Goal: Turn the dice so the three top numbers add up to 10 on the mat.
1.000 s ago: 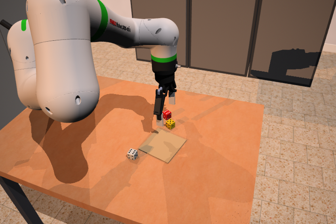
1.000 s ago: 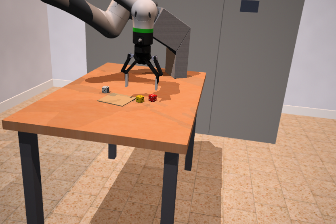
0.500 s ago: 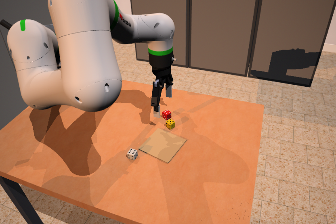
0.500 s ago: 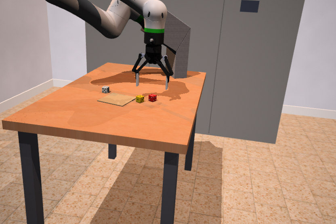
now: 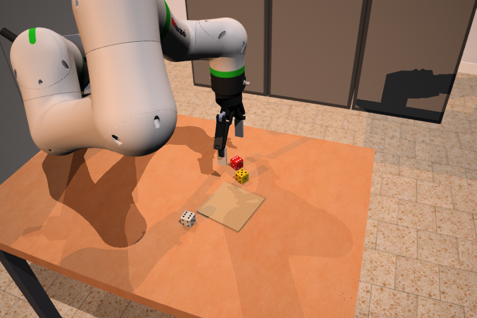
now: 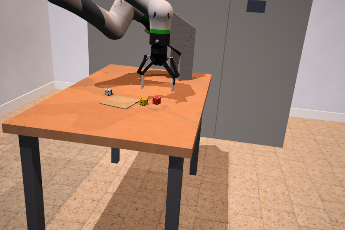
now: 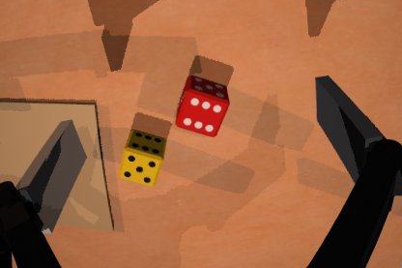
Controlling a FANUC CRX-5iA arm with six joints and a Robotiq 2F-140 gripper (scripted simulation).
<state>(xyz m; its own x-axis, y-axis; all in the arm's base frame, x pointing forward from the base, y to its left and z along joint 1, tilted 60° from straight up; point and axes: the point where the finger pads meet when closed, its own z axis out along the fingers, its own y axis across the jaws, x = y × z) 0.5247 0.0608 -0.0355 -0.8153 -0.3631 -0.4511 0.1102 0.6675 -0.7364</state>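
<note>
Right now the yellow die is 4 cm ahead of my hand, 6 cm to the right of it and 6 cm below it. Round my hand: white die: 6 cm behind, 25 cm to the right, 6 cm below; then tan mat: 3 cm ahead, 17 cm to the right, 7 cm below; then red die: 2 cm ahead, 6 cm below.
</note>
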